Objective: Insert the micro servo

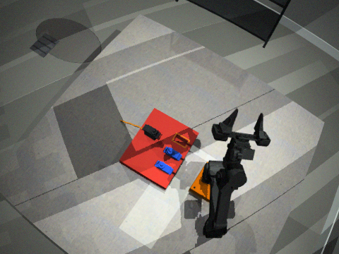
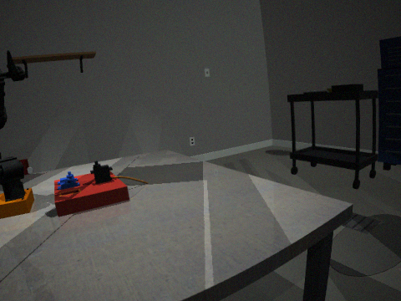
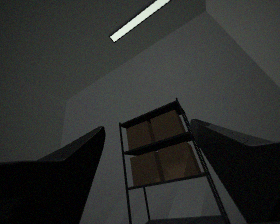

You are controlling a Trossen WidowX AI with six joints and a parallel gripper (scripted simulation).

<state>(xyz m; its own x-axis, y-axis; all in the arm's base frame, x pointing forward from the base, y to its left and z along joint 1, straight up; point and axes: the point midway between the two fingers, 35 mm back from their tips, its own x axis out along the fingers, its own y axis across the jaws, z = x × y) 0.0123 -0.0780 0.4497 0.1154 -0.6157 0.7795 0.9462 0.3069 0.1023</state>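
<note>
Right now my gripper tip is 29 cm short of the red deck, 5 cm to the right of it and 50 cm above it.
</note>
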